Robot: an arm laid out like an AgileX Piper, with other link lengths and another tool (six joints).
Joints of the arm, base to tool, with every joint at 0 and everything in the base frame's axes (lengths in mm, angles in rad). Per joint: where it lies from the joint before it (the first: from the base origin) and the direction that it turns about. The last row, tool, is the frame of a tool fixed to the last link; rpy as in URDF.
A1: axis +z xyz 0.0 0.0 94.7
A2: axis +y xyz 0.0 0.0 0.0
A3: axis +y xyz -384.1 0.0 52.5
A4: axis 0.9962 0 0.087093 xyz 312.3 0.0 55.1
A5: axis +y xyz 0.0 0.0 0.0
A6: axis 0.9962 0 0.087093 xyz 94.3 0.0 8.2
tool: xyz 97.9 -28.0 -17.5 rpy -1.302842 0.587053 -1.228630
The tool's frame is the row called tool.
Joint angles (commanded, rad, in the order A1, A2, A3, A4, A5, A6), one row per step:
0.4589, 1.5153, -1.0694, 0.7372, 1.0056, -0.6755
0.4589, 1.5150, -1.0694, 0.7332, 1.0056, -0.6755
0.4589, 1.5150, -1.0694, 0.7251, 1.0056, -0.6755
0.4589, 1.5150, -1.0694, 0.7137, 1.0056, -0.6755
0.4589, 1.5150, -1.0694, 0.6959, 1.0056, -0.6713
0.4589, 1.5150, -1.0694, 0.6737, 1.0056, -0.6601
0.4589, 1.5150, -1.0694, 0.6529, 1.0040, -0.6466
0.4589, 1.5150, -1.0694, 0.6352, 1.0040, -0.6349
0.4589, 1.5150, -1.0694, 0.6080, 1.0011, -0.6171
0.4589, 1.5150, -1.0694, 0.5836, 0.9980, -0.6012
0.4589, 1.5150, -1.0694, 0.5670, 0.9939, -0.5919
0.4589, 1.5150, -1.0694, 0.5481, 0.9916, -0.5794
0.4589, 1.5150, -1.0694, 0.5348, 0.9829, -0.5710
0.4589, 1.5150, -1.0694, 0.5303, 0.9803, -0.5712
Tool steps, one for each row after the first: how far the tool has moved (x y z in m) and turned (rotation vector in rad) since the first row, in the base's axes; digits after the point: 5 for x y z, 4 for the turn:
0.00012, -0.00059, -0.00019, -0.0032, -0.0019, 0.0014
0.00044, -0.00176, -0.00079, -0.0100, -0.0053, 0.0042
0.00091, -0.00340, -0.00163, -0.0196, -0.0100, 0.0082
0.00149, -0.00599, -0.00291, -0.0345, -0.0148, 0.0112
0.00203, -0.00925, -0.00446, -0.0531, -0.0172, 0.0101
0.00275, -0.01229, -0.00582, -0.0702, -0.0190, 0.0056
0.00313, -0.01492, -0.00696, -0.0849, -0.0195, 0.0024
0.00431, -0.01891, -0.00858, -0.1070, -0.0229, -0.0044
0.00551, -0.02248, -0.00993, -0.1266, -0.0267, -0.0108
0.00679, -0.02485, -0.01075, -0.1394, -0.0319, -0.0152
0.00774, -0.02762, -0.01169, -0.1543, -0.0350, -0.0204
0.00976, -0.02933, -0.01216, -0.1633, -0.0433, -0.0277
0.01050, -0.02991, -0.01231, -0.1664, -0.0475, -0.0274

